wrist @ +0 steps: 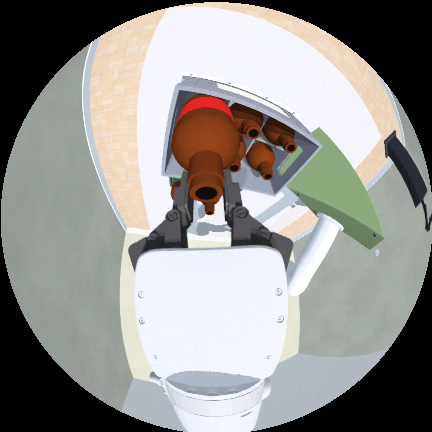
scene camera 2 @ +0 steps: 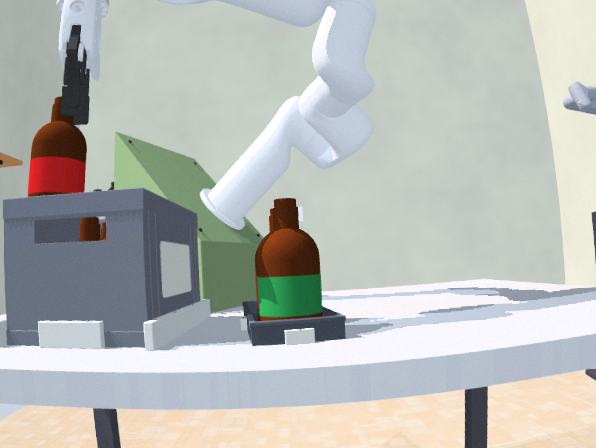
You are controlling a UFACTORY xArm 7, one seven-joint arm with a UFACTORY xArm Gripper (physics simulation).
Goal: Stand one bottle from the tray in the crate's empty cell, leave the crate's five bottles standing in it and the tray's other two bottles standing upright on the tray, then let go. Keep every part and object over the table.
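Pixels of known places: gripper, fingertip midpoint: [wrist: 206, 180] [scene camera 2: 75, 119]; arm's base at its link origin: [wrist: 330, 219] [scene camera 2: 221, 210].
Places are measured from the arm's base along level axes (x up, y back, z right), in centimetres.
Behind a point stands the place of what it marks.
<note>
My gripper [scene camera 2: 75, 119] @(x 7.4, y -50.0, z 0.9 cm) [wrist: 206, 180] @(x 7.4, y -50.0, z 0.9 cm) is shut on the neck of a red-labelled brown bottle [scene camera 2: 57, 175] @(x -0.9, y -53.9, z 0.1 cm) [wrist: 206, 137] @(x 6.3, y -52.1, z 4.6 cm). The bottle is about upright over the grey crate [scene camera 2: 75, 285] @(x -14.2, y -55.3, z -3.8 cm) [wrist: 299, 164] @(x -4.3, y -30.0, z 4.6 cm), its lower edge level with the near rim; its base is partly hidden. Other brown bottles [wrist: 261, 156] [scene camera 2: 90, 229] stand in the crate, several showing in the wrist view; the held bottle hides part of the cells. A green-labelled bottle [scene camera 2: 289, 295] @(x -16.2, y -48.3, z -26.9 cm) stands upright on the dark tray [scene camera 2: 267, 334] @(x -20.0, y -50.8, z -24.9 cm), with another bottle's neck [scene camera 2: 272, 218] @(x -6.6, y -37.6, z -22.5 cm) behind it. Both are mostly hidden in the wrist view.
A green sloped block [scene camera 2: 225, 275] @(x -14.5, y -12.9, z -5.4 cm) [wrist: 337, 190] @(x 0.8, y -19.9, z 8.8 cm) stands beside the crate and carries my arm's white base [scene camera 2: 252, 175] @(x 6.2, y -5.5, z -9.6 cm) [wrist: 316, 250] @(x 9.3, y -5.2, z -7.2 cm). Pale low strips [scene camera 2: 177, 324] @(x -19.7, y -45.6, z -11.6 cm) edge the crate's foot. The white table's near edge [scene camera 2: 300, 387] @(x -22.8, y -61.0, z -30.5 cm) runs in front of crate and tray.
</note>
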